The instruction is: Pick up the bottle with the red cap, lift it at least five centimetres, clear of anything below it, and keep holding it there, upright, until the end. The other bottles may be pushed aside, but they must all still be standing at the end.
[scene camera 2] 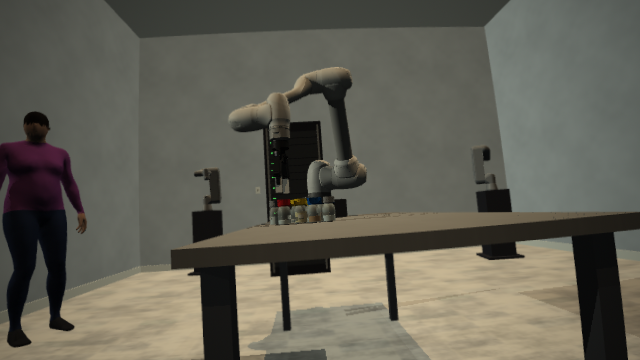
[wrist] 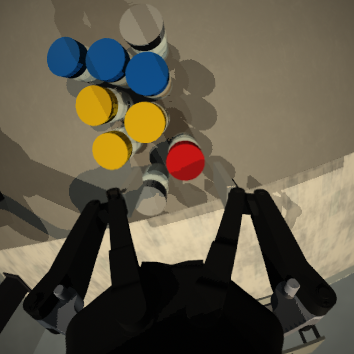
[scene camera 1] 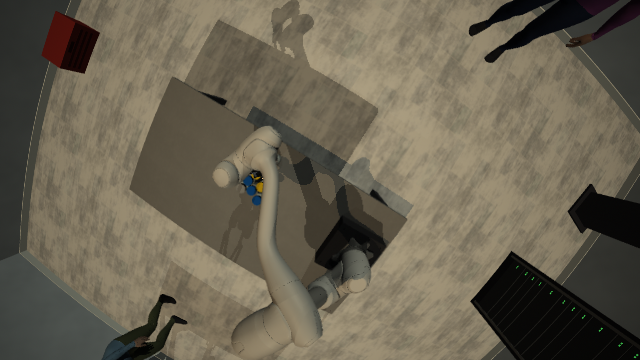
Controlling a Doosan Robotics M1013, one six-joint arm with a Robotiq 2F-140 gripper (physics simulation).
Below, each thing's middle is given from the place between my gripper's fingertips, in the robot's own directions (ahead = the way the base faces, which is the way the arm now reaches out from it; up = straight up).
Scene:
I see my gripper 80 mm above the red-capped bottle point(wrist: 184, 160) and 10 mm short of it. Round my hand: yellow-capped bottle point(wrist: 144, 122) (80 mm below, 70 mm to the left, 30 mm behind); then pale-capped bottle point(wrist: 152, 199) (80 mm below, 50 mm to the right, 50 mm behind).

